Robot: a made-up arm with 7 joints.
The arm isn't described. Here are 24 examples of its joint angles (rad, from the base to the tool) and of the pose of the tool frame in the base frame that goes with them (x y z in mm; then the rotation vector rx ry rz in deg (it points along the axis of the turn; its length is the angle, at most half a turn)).
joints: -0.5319 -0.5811 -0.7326 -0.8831 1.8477 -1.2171 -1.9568
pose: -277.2 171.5 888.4 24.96 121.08 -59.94
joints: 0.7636 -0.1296 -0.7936 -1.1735 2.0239 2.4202 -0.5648
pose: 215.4 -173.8 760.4 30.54 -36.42 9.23
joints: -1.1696 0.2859 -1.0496 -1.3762 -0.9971 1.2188 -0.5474
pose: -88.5 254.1 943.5 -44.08 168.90 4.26
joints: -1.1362 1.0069 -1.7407 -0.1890 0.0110 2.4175 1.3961
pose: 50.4 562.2 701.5 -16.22 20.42 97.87
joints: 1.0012 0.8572 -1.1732 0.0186 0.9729 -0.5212 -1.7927
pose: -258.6 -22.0 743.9 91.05 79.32 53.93
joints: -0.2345 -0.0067 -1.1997 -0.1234 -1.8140 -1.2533 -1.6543
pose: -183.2 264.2 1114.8 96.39 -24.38 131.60
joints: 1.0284 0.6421 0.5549 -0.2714 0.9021 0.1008 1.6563
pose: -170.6 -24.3 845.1 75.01 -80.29 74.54
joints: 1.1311 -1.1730 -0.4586 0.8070 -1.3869 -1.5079 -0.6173
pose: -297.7 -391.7 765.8 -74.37 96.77 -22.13
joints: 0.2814 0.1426 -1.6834 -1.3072 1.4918 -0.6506 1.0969
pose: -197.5 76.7 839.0 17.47 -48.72 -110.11
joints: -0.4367 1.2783 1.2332 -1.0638 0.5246 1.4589 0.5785
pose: -120.2 -58.6 762.8 35.20 -75.70 7.57
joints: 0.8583 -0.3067 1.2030 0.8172 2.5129 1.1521 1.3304
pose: -385.9 41.6 1093.9 -71.85 -80.74 66.06
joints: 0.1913 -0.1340 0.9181 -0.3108 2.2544 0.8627 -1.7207
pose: -344.2 68.9 1199.4 -158.26 2.36 -64.46
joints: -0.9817 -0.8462 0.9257 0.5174 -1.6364 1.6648 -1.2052
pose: -551.0 279.4 966.3 -26.87 129.90 -30.68
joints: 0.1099 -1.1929 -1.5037 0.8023 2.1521 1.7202 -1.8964
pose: -124.9 -123.9 621.1 -2.93 -0.56 -42.32
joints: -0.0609 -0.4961 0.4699 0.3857 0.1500 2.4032 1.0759
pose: -308.9 -210.1 914.6 12.38 -56.00 -28.85
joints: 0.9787 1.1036 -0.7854 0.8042 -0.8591 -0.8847 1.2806
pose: -107.9 23.7 521.7 -24.67 25.72 158.13
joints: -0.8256 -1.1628 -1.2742 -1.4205 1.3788 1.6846 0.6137
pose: -113.7 204.3 436.5 46.48 64.54 35.86
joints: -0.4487 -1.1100 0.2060 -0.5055 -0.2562 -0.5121 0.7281
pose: -235.2 379.1 1013.6 131.57 48.13 32.80
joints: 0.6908 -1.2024 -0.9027 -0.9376 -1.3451 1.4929 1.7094
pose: -176.0 -193.1 762.3 11.00 157.07 0.00
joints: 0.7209 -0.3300 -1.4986 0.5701 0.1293 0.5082 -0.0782
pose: -165.5 105.8 959.8 -24.93 129.39 -120.12
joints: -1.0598 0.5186 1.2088 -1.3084 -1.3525 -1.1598 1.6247
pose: -393.6 386.9 1098.8 -141.00 -0.22 -58.70
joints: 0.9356 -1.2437 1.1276 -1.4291 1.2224 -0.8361 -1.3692
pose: -91.0 -52.8 890.6 26.39 -49.92 102.69
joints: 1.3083 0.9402 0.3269 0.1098 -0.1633 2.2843 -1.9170
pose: -290.3 -118.5 391.4 5.42 48.52 -5.97
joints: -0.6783 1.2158 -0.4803 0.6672 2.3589 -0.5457 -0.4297
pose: -260.4 266.3 747.5 65.21 55.10 66.41
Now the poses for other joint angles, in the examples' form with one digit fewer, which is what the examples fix.
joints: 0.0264 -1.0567 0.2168 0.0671 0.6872 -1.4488 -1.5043
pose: -428 131 1063 21.7 109.0 -127.2
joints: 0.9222 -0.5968 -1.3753 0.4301 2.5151 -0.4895 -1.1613
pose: -261 -125 870 -81.6 -68.0 -87.2
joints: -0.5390 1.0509 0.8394 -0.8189 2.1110 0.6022 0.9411
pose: -306 202 1069 -77.0 -85.9 71.3
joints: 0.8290 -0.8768 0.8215 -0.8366 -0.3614 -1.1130 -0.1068
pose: -100 -134 1111 144.0 -62.7 59.1
